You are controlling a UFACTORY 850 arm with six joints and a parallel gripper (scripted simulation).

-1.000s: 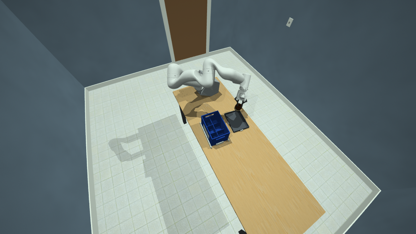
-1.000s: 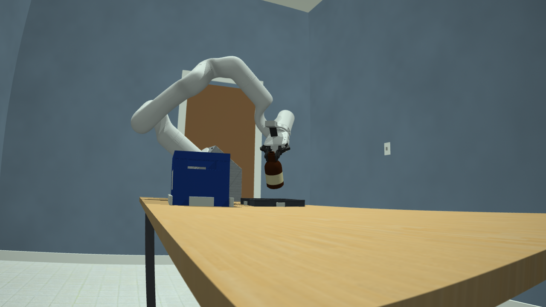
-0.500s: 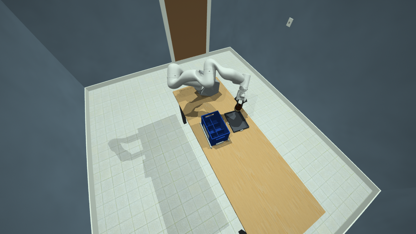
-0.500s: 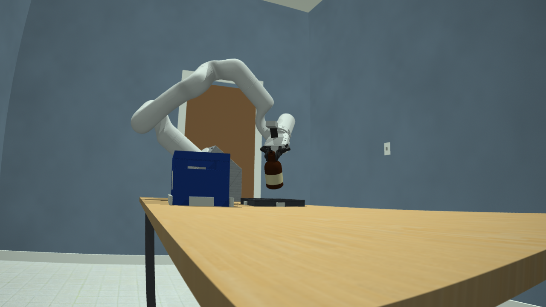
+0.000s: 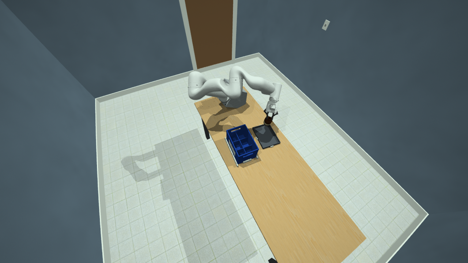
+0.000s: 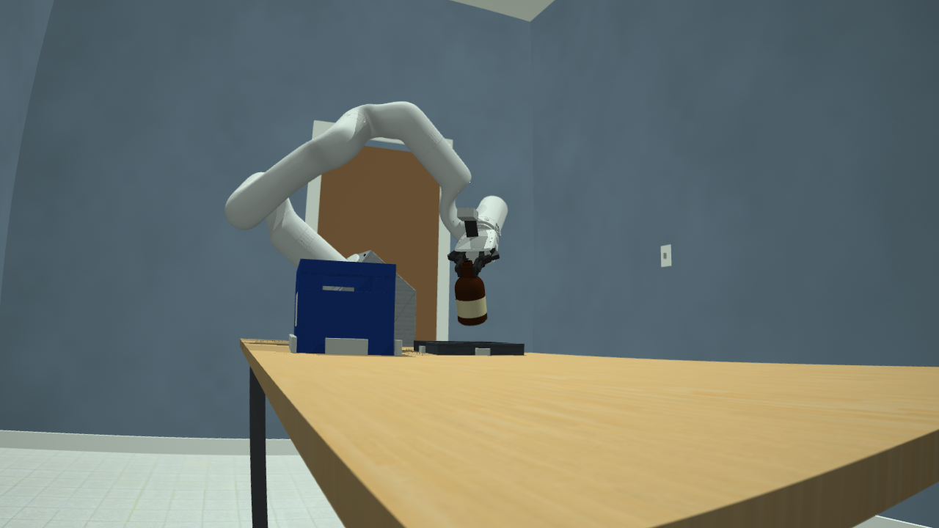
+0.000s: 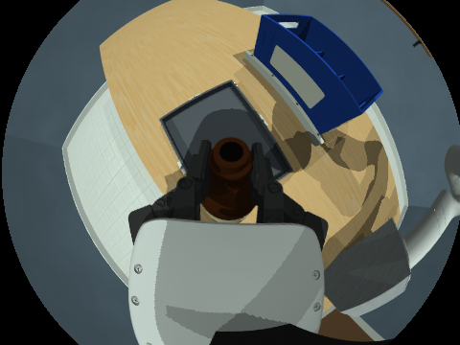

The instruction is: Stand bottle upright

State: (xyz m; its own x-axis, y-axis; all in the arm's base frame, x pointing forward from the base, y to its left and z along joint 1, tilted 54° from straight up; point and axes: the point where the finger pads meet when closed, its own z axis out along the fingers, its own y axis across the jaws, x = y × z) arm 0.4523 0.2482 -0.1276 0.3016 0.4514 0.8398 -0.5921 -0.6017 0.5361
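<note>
The bottle is 10 mm behind my hand, 10 mm to the left of it and 60 mm below it. The rest, counted from my hand: dark tray (60 mm ahead, 30 mm to the right, 190 mm below); then blue crate (90 mm ahead, 320 mm to the right, 120 mm below).
</note>
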